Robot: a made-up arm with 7 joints. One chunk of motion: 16 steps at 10 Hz.
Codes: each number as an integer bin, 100 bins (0 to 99) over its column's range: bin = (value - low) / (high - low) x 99, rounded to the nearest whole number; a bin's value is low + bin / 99 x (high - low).
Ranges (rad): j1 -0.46..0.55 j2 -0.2..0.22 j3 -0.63..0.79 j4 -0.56..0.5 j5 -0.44..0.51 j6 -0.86..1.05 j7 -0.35..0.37
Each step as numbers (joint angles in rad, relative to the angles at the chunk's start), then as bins.
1 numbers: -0.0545 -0.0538 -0.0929 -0.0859 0.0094 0.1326 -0.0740
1 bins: 40 34 37 44 47 51 38
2 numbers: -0.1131 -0.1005 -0.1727 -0.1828 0.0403 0.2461 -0.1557
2 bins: 34 23 32 35 50 57 27
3 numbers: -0.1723 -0.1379 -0.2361 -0.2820 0.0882 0.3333 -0.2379
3 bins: 28 15 27 26 55 62 15
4 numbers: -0.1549 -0.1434 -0.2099 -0.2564 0.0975 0.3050 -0.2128
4 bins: 30 13 29 28 56 60 19
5 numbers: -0.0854 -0.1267 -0.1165 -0.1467 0.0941 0.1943 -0.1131
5 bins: 37 17 36 39 56 55 33
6 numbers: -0.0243 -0.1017 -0.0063 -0.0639 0.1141 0.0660 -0.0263
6 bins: 43 23 43 46 58 48 45
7 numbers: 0.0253 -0.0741 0.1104 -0.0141 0.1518 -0.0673 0.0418
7 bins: 48 30 52 51 62 41 54
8 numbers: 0.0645 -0.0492 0.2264 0.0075 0.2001 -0.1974 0.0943
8 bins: 51 36 60 53 67 34 61
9 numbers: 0.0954 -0.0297 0.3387 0.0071 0.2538 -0.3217 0.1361
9 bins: 54 40 68 53 72 28 67
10 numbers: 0.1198 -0.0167 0.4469 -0.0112 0.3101 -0.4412 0.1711
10 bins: 57 43 75 51 78 22 72
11 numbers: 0.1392 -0.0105 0.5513 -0.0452 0.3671 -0.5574 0.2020
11 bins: 59 45 82 48 84 16 76
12 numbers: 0.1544 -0.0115 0.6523 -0.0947 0.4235 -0.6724 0.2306
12 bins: 60 44 89 43 90 10 80
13 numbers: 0.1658 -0.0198 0.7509 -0.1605 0.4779 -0.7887 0.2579
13 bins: 61 42 96 37 96 4 84
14 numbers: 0.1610 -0.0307 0.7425 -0.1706 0.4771 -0.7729 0.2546
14 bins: 61 40 96 36 96 5 83
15 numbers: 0.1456 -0.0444 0.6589 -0.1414 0.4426 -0.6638 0.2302
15 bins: 59 37 90 39 92 10 80
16 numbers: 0.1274 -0.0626 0.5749 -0.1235 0.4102 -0.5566 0.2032
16 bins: 58 32 84 41 89 16 76
